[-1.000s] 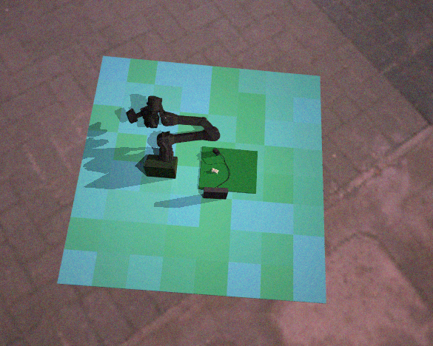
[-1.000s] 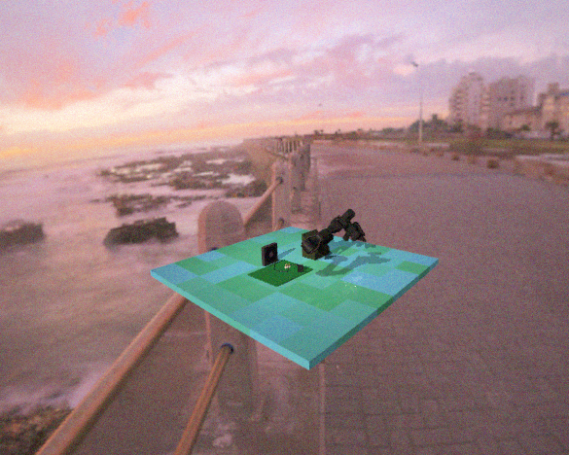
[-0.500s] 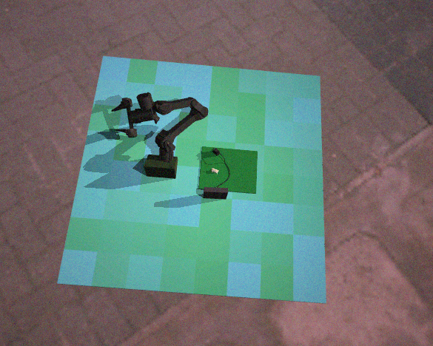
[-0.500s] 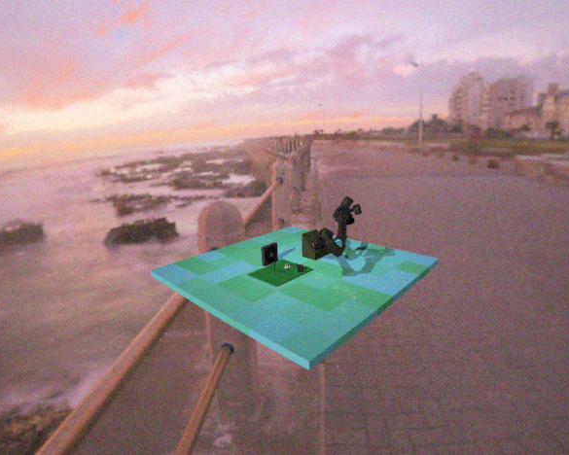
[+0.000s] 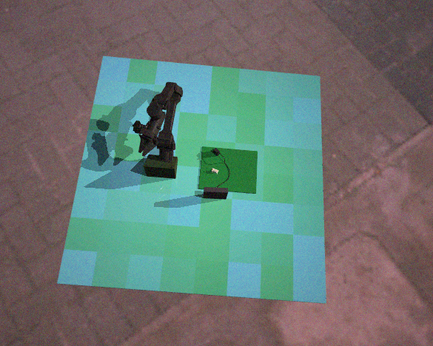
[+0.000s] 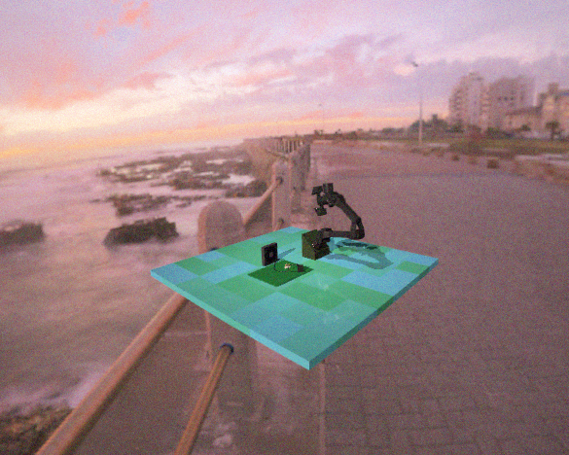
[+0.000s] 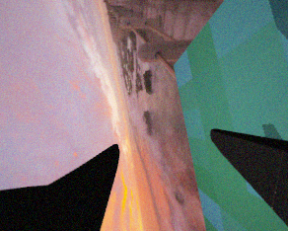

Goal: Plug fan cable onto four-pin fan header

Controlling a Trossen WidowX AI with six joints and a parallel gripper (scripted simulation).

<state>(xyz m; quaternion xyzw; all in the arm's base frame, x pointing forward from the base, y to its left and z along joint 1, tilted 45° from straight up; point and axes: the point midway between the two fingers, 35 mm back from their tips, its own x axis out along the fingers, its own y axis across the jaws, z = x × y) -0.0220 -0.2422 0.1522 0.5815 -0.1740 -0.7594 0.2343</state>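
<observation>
The black plug lies 320 mm below my gripper tip, 310 mm ahead of it and 220 mm to the left of it. The rest, counted from my gripper tip: white four-pin fan header (340 mm below, 330 mm ahead, 120 mm to the left); then dark green board (400 mm ahead, 360 mm below, 150 mm to the left); then black fan (360 mm ahead, 280 mm below, 10 mm to the right).
</observation>
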